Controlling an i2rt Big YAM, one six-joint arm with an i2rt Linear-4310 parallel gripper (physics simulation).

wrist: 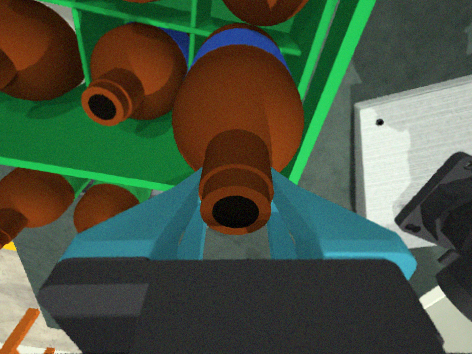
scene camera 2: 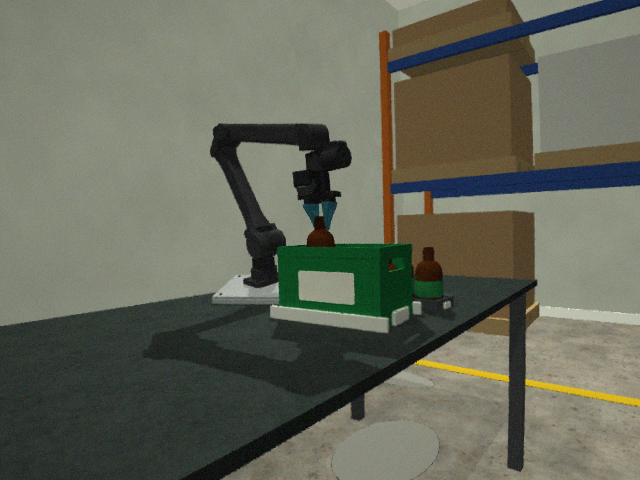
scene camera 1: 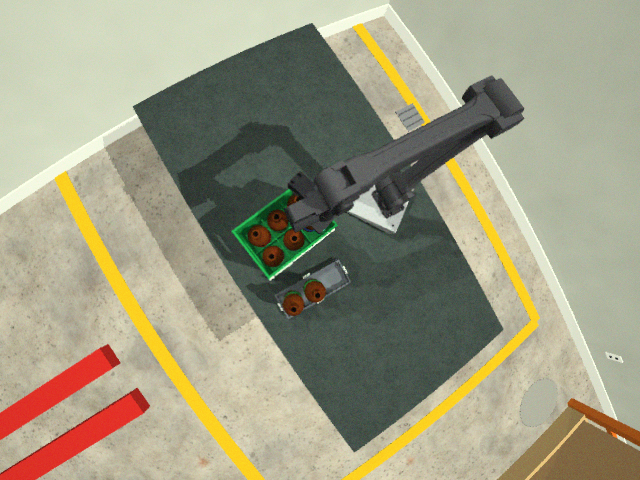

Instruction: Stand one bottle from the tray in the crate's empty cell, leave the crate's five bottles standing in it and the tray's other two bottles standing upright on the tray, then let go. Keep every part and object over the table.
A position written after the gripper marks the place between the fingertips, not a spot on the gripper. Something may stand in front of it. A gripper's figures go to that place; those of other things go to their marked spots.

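Green-labelled bottle [wrist: 103,200] at 34 cm from the lens; gripper [wrist: 236,177] at 13 cm from the lens.
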